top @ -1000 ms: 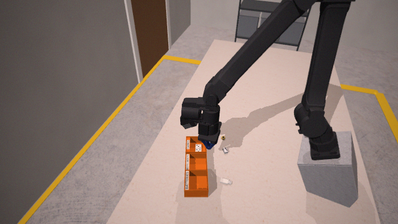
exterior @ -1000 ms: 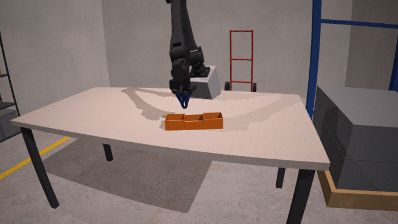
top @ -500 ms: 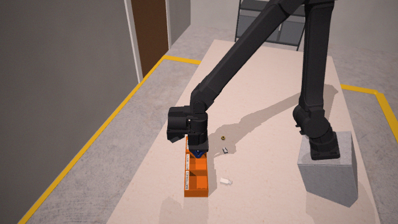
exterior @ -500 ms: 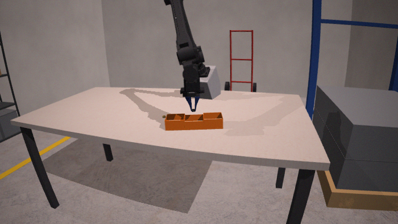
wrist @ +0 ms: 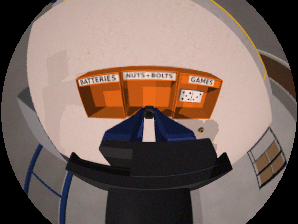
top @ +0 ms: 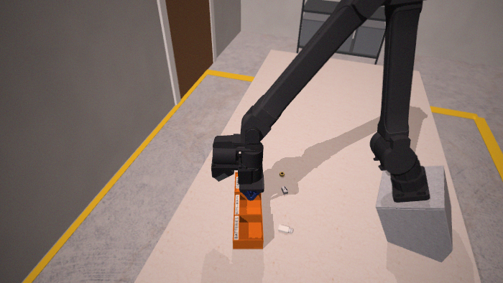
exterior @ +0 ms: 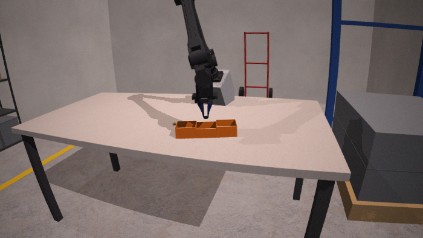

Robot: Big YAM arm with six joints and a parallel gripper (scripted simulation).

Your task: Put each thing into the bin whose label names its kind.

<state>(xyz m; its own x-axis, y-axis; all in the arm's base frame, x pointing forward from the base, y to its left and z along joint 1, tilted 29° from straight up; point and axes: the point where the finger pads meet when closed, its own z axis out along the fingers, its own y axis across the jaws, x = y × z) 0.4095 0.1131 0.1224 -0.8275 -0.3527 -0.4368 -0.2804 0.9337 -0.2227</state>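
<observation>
My hand is 6 cm above the orange three-compartment bin and 1 cm short of it. Round my hand: white USB stick 12 cm behind, 7 cm below, 3 cm to the left; black nut 1 cm below; white domino 8 cm to the right, 7 cm below, 3 cm ahead.
</observation>
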